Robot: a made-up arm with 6 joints.
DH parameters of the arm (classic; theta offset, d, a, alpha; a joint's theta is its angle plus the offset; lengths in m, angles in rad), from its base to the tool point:
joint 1: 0 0.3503 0.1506 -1.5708
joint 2: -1.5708 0 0.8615 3.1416
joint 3: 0 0 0.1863 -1.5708
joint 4: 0 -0.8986 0 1.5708
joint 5: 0 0 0 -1.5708
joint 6: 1.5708 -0.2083 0 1.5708
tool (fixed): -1.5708 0 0 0
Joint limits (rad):
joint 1: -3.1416..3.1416
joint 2: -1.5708..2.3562
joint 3: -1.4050..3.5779
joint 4: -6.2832..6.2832
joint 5: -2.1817..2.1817
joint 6: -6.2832..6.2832
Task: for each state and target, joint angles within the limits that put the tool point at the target. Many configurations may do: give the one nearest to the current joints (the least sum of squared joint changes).
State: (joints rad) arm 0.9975 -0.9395 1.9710 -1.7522 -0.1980 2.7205
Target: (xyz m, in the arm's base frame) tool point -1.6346 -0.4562 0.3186
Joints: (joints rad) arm 0.3062 -1.1697 2.1304 -1.7556 -0.2860 2.7205
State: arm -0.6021 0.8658 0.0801 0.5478 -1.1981 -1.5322
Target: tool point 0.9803 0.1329 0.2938
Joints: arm 0.2017 0.4798 -0.5908 0.3275 -1.4163 -1.5322
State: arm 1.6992 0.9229 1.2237 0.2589 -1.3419 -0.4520
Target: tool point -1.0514 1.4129 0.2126
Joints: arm 2.2311 1.2184 0.7413 0.1747 -1.5068 -0.4520
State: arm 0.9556 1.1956 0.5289 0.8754 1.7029 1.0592
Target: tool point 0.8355 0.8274 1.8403
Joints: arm 0.6606 0.4793 0.9794 0.7423 1.6047 1.0592
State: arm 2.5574 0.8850 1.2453 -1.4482 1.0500 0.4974
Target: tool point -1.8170 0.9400 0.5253
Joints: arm 2.7425 1.3375 1.1152 -1.4356 0.8869 0.4974
